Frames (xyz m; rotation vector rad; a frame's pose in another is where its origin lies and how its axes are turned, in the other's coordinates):
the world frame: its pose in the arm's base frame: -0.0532 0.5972 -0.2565 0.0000 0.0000 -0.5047
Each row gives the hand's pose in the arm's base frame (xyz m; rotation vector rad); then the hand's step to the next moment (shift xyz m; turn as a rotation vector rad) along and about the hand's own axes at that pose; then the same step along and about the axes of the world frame.
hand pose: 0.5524 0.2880 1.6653 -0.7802 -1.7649 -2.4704
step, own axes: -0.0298 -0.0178 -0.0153 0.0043 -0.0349 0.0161
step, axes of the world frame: 0.0206 -0.0061 -0.0313 -0.0202 0.0211 -0.0253
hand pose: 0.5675 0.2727 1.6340 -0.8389 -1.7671 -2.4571
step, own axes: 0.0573 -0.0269 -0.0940 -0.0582 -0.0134 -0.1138
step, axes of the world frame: -0.0575 -0.0954 -0.0208 0.0531 -0.0995 -0.0617
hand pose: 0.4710 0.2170 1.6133 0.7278 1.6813 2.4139
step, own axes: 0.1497 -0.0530 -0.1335 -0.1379 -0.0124 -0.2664
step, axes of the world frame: -0.1554 -0.1326 -0.0364 0.1323 -0.2374 -0.1276
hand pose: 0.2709 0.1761 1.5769 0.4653 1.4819 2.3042
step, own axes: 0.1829 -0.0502 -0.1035 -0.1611 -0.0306 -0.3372
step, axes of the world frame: -0.1879 -0.0783 -0.0723 0.1528 -0.2948 -0.1741
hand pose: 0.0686 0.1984 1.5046 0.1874 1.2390 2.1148
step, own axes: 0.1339 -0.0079 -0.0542 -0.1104 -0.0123 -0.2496
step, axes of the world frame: -0.1289 -0.0194 -0.0627 0.1019 -0.2221 -0.1222
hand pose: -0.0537 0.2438 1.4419 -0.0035 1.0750 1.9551
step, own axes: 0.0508 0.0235 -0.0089 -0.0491 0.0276 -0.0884
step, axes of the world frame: -0.0558 -0.0041 -0.0090 0.0291 -0.0991 -0.0177
